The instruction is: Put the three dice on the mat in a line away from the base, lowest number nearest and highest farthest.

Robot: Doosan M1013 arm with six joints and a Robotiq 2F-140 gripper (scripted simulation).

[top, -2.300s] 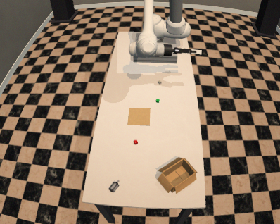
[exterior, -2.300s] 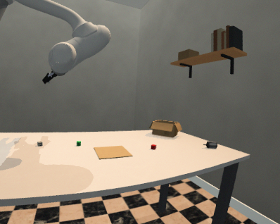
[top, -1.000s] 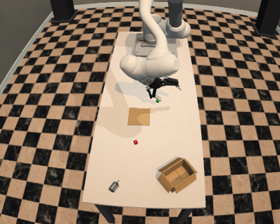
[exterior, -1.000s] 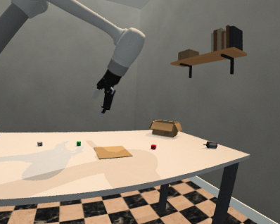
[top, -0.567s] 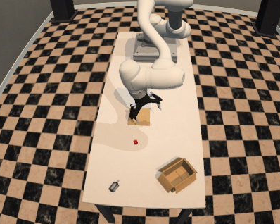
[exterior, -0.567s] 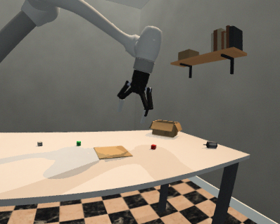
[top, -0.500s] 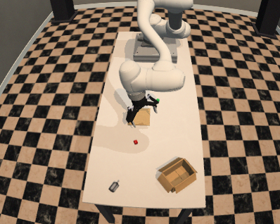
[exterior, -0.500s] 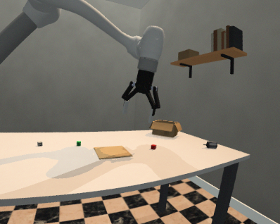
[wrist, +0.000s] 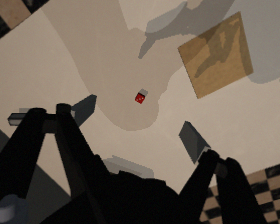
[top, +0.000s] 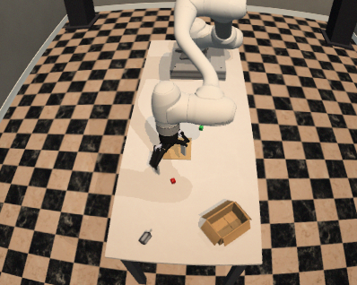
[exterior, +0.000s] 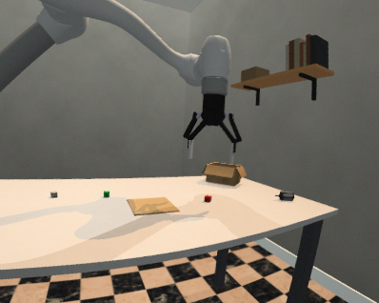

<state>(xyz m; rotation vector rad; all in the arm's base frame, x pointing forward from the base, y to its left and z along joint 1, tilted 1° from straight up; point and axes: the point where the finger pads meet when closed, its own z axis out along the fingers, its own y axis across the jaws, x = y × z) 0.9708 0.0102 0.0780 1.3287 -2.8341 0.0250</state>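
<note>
My gripper is now 1 cm to the right of the red die and 15 cm above it. The rest, counted from my hand: cardboard box 21 cm ahead, 28 cm to the left, 11 cm below; then dark object 31 cm ahead, 6 cm to the right, 14 cm below; then tan mat 20 cm behind, 1 cm to the right, 16 cm below.
</note>
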